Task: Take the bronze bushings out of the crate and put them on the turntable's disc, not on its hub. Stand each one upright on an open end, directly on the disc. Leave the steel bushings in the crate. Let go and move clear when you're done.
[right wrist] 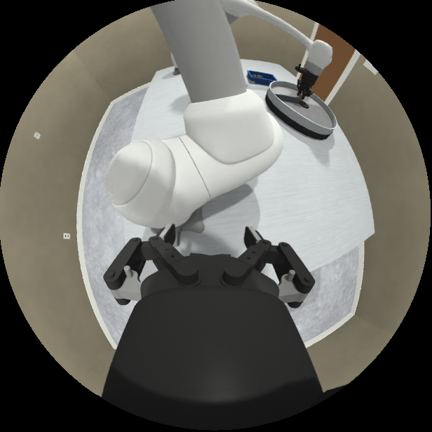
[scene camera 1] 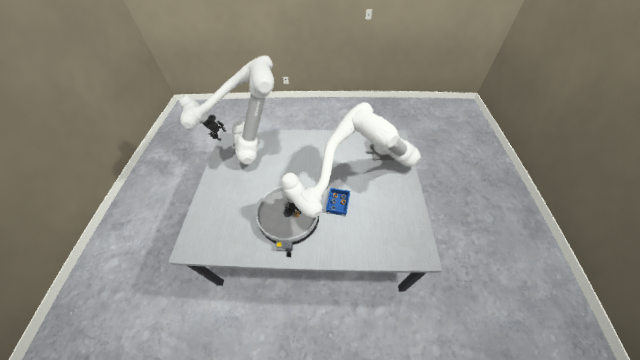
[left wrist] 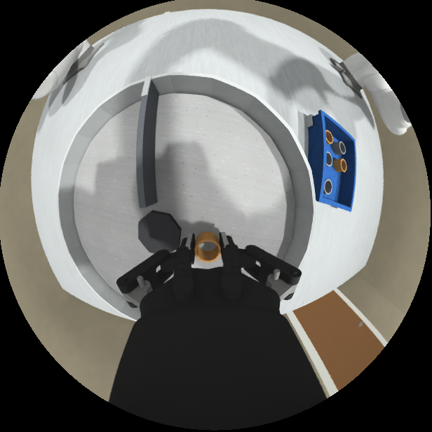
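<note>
My left gripper (scene camera 1: 292, 210) (left wrist: 206, 239) (right wrist: 299, 97) is shut on a bronze bushing (scene camera 1: 297, 214) (left wrist: 207, 236), low over the turntable's disc (scene camera 1: 280, 227) (left wrist: 200, 120) beside the dark hub (left wrist: 159, 232). An open end of the bushing shows in the left wrist view; whether it touches the disc I cannot tell. The blue crate (scene camera 1: 336, 213) (left wrist: 344, 192) (right wrist: 261, 80) holds two bronze bushings, one (left wrist: 329, 131) near the top and one (left wrist: 338, 165) lower right, and three steel bushings (left wrist: 337, 148) (left wrist: 328, 160) (left wrist: 328, 187). My right gripper (scene camera 1: 221, 133) (right wrist: 209, 232) is open and empty, far from the crate.
A raised rim (left wrist: 300, 200) surrounds the disc. A grey bar (left wrist: 147, 150) runs inward from the rim towards the hub. A small box with a yellow part (scene camera 1: 279, 245) is at the turntable's lower edge in the scene view. The crate is to the right of the turntable.
</note>
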